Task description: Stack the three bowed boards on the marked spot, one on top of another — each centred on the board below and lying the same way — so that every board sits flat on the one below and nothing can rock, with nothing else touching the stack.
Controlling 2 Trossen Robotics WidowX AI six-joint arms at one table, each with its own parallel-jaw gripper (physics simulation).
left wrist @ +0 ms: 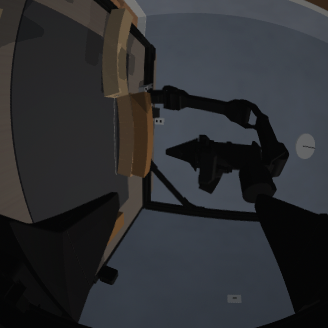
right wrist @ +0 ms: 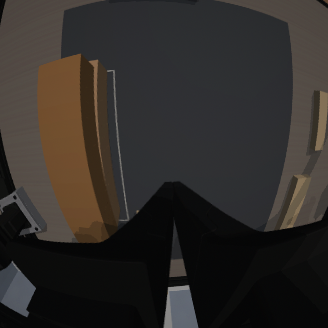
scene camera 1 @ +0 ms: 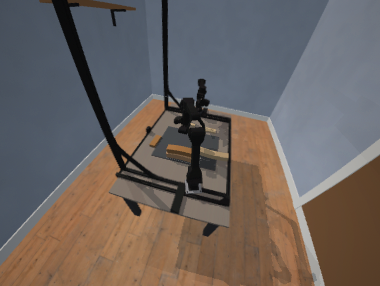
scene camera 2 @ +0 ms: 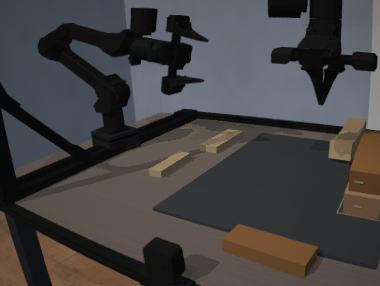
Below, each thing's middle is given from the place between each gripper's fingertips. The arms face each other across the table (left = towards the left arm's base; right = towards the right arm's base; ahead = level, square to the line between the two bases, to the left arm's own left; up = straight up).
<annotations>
My left gripper is now 37 cm to the left of the brown bowed board (right wrist: 65, 100), 16 cm above it and 7 cm past it. Also, from my left hand: flat brown block (scene camera 2: 280, 253): 32 cm behind, 23 cm below, 22 cm to the right.
Now: the brown bowed board 100 mm to the right of my right hand and 90 mm below it. Round my right hand: flat brown block: 250 mm behind, 40 mm to the left, 160 mm below.
</annotations>
